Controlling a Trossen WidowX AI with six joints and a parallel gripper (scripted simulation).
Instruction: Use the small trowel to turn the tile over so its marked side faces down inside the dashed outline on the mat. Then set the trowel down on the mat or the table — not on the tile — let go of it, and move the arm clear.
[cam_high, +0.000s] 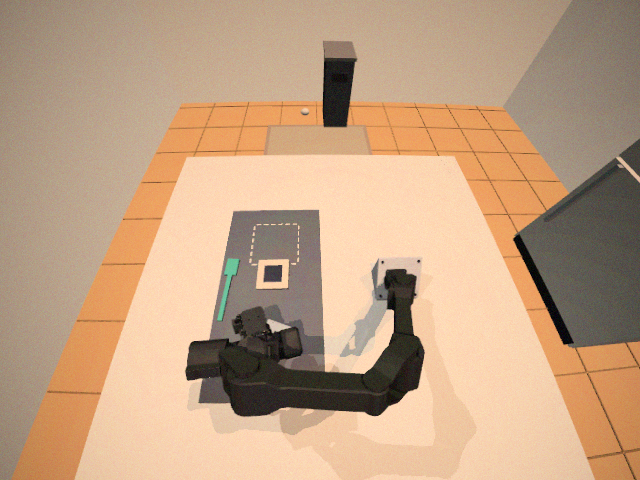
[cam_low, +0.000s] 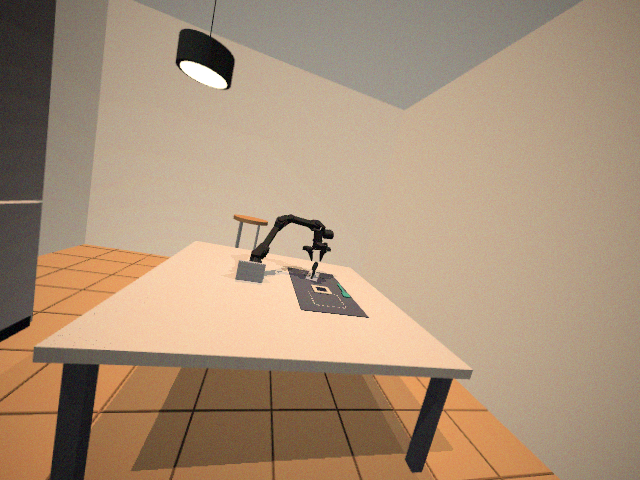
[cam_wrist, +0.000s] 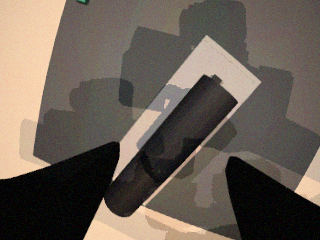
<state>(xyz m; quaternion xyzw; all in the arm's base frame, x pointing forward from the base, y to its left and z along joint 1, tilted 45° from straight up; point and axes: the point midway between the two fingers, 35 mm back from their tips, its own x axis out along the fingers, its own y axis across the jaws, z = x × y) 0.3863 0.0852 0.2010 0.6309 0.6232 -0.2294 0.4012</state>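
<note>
The dark grey mat is 20 cm to the right of my gripper tip, 13 cm below it and 1 cm ahead of it. From my gripper tip the other things lie so: green trowel: 22 cm to the right, 15 cm ahead, 10 cm below; tile: 24 cm to the right, 10 cm below.
</note>
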